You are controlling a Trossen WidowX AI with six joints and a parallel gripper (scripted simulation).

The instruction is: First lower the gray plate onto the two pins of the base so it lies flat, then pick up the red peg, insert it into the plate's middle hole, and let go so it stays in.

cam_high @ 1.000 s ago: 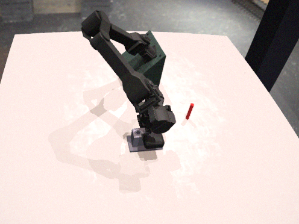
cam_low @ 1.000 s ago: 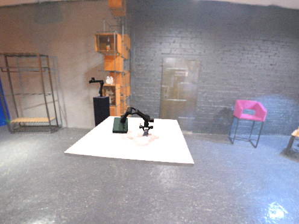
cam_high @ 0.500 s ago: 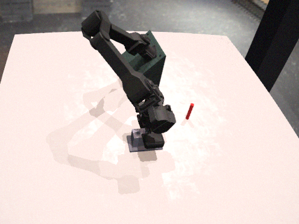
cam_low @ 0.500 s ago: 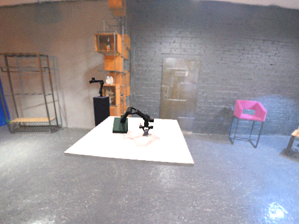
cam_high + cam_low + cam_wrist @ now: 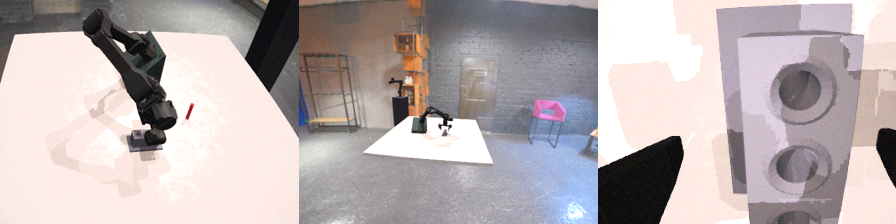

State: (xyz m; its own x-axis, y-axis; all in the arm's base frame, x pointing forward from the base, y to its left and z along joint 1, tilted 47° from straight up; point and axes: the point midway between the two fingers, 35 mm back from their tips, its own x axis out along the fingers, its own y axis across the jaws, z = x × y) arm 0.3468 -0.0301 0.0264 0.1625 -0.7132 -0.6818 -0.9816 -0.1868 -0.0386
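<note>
Right now the gray plate is 10 mm ahead of my gripper tip. From my gripper tip the other things lie so: base 30 mm below; red peg 120 mm behind, 190 mm to the left.
</note>
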